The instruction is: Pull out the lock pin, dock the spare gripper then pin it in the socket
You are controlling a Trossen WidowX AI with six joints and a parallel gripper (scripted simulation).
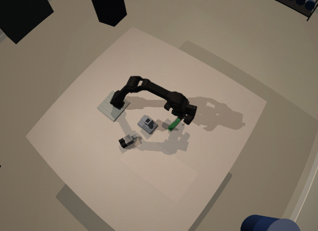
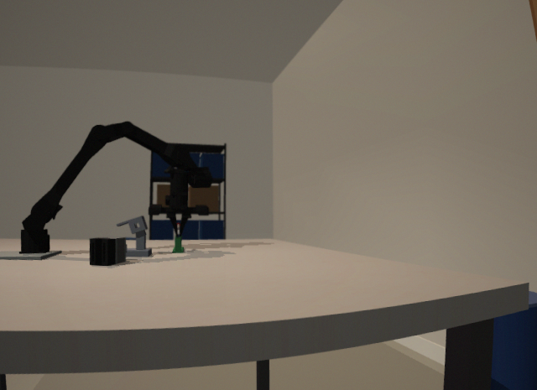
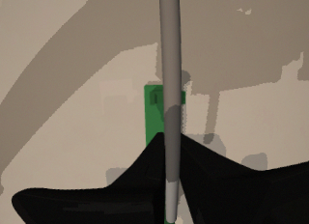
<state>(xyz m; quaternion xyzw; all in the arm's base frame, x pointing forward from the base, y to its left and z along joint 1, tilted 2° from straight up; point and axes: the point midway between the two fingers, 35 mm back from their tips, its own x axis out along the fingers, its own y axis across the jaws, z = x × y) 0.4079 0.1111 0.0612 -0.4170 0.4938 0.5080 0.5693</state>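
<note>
Now: gripper tip 30 mm to the left of the green cradle, 20 mm above it and 10 mm past it. The rest, counted from my gripper tip: spare gripper 300 mm to the right, 200 mm behind, 10 mm below; then grey mount 140 mm to the right, 140 mm behind, 10 mm above.
</note>
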